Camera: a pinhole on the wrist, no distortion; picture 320 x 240 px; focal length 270.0 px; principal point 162.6 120.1 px. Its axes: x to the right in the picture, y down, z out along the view. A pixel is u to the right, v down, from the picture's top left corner.
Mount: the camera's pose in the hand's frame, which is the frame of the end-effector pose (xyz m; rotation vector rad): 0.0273 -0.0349 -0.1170 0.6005 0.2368 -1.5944
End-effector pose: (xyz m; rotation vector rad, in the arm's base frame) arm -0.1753 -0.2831 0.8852 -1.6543 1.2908 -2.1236
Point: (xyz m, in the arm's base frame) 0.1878 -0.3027 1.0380
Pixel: 130.1 159.8
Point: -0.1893 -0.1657 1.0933
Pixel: outside the picture
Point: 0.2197 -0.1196 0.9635
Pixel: 186.2 63.2
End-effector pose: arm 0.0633 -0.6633 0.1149 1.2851 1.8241 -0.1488
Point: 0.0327 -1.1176 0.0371
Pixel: 161.9 26.7
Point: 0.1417 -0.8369 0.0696
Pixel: 15.4 54.2
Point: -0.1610 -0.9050 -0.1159
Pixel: 276.2 174.5
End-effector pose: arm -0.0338 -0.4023 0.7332 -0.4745 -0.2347 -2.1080
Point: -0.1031 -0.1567 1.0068
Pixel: 115.6 145.5
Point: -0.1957 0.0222 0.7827
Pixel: 255.1 31.3
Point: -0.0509 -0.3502 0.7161
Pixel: 43.0 26.8
